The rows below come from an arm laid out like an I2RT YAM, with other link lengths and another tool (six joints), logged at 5 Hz.
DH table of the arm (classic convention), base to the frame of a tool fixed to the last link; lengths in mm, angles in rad. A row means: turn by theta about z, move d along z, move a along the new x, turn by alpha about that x. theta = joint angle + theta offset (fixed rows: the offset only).
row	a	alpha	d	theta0
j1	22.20	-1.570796	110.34	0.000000
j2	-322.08	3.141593	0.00	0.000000
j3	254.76	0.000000	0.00	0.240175
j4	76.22	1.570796	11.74	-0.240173
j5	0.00	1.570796	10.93	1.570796
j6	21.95	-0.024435	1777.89	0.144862
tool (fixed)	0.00	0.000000	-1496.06	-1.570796
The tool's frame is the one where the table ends.
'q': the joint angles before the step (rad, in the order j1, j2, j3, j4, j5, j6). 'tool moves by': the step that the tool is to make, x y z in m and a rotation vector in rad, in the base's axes. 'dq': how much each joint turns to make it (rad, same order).
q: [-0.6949 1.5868 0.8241 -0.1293 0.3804 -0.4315]
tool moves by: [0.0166 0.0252 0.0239 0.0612 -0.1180 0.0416]
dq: [0.0001 -0.0987 0.0130 -0.0757 -0.1207 0.0493]
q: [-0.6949 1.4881 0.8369 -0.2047 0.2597 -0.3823]
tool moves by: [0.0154 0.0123 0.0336 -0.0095 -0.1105 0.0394]
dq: [0.0000 -0.0846 -0.0081 0.0111 -0.0731 0.0154]
